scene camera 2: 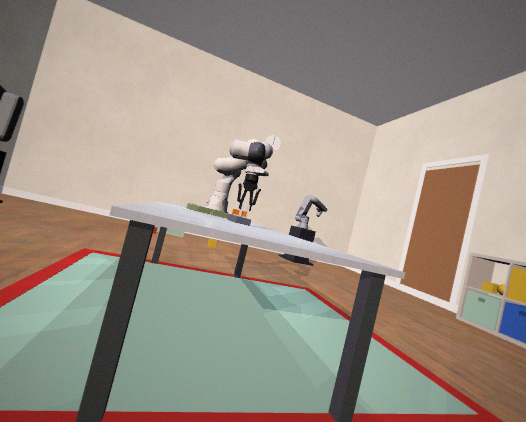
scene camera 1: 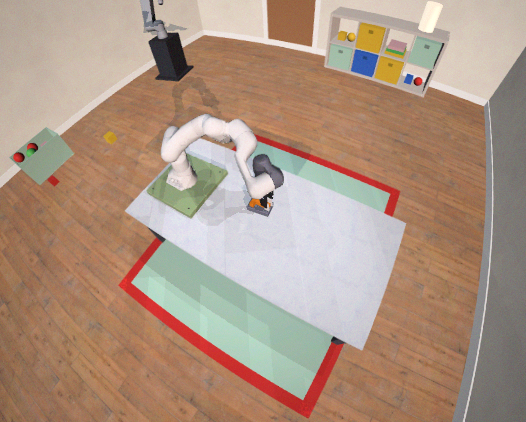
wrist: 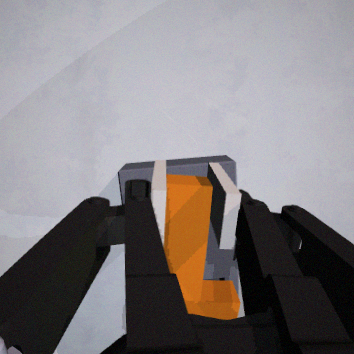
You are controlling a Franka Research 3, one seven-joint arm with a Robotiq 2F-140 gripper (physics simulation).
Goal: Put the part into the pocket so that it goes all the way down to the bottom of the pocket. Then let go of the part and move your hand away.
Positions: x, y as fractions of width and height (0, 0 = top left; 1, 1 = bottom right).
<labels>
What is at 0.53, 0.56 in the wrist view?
An orange L-shaped block.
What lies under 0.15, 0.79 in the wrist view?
My gripper.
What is my gripper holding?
An orange L-shaped block.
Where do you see a dark grey pocket block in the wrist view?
0.62, 0.75
</labels>
